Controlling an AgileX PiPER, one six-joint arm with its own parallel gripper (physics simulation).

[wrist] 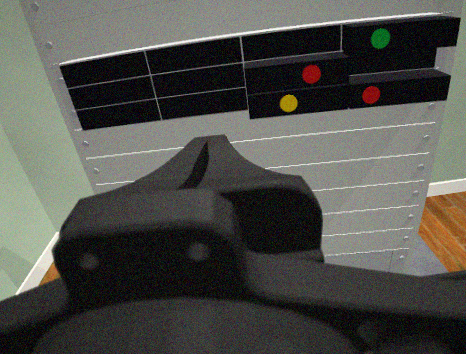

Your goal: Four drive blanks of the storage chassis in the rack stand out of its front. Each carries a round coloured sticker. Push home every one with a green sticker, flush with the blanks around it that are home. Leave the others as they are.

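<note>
The black front of the storage chassis shows blanks in three rows and four columns. The green-stickered blank [407, 35] stands out at the top right. A red-stickered blank [280, 77] stands out in the middle row, third column. The yellow-stickered blank [320, 101] stands out directly below it. Another red-stickered blank [410, 91] stands out at the bottom right. The blank [392, 61] between the green one and this red one sits further in. My gripper [212, 157] is shut with nothing between its fingertips. In the view it appears below the blanks, apart from them, in front of the lower panels.
The grey rack [370, 150] has plain panels below the chassis and screws down both sides. Flush blanks [195, 52] fill the two left columns and the top of the third. A green wall [30, 100] is at the left, and wooden floor [445, 220] shows at the lower right.
</note>
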